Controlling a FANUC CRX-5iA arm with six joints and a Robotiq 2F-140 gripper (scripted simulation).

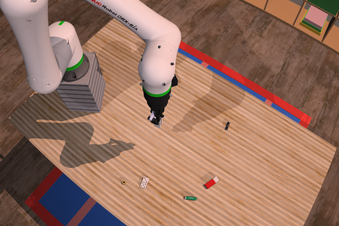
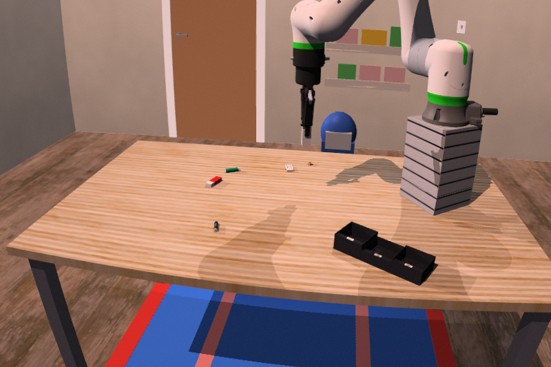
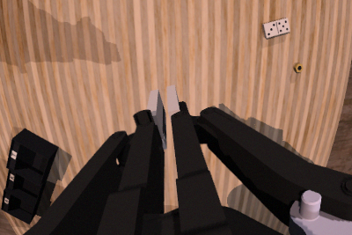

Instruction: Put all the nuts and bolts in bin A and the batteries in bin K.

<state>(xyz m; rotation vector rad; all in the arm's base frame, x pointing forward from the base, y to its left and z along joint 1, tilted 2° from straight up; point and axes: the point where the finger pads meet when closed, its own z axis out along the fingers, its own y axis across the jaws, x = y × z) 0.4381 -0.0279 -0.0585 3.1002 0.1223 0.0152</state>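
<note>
The three joined black bins lies 18 cm behind my hand, 37 cm to the left of it and 18 cm below it. From my hand the other things lie so: green battery: 25 cm ahead, 18 cm to the right, 20 cm below; then white domino: 4 cm ahead, 21 cm to the right, 20 cm below; then brass nut: 4 cm behind, 25 cm to the right, 20 cm below.
</note>
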